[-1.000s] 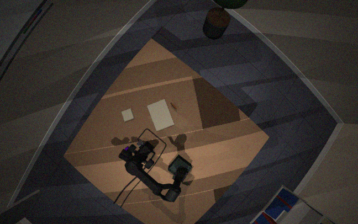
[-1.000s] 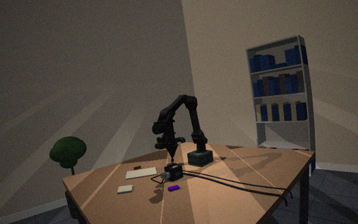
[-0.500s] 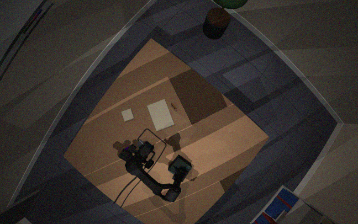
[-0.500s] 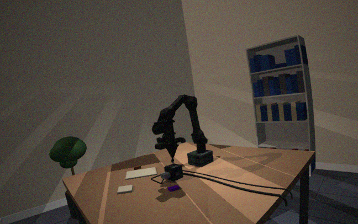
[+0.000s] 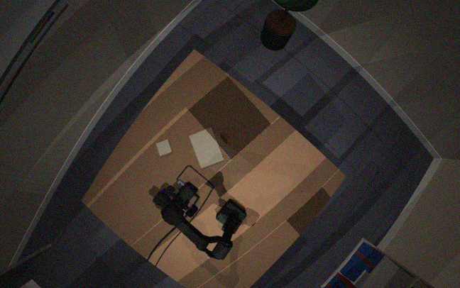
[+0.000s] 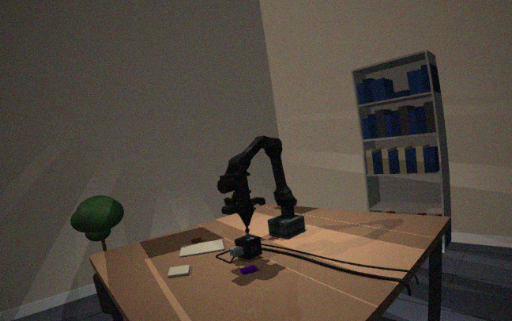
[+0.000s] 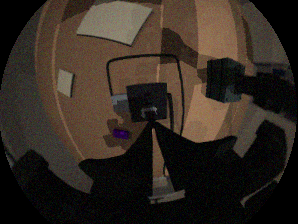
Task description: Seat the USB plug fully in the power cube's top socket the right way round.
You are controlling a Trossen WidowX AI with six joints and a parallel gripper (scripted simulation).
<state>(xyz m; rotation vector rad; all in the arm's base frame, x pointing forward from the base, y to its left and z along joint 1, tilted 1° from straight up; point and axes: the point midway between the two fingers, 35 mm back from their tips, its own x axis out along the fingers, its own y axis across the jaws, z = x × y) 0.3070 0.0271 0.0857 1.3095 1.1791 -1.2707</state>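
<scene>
Now: the USB plug 2 cm below my gripper tip. Round my gripper tip: purple block: 12 cm ahead, 10 cm to the left, 12 cm below; then small white pad: 27 cm ahead, 14 cm to the right, 13 cm below; then white sheet: 5 cm ahead, 28 cm to the right, 13 cm below.
</scene>
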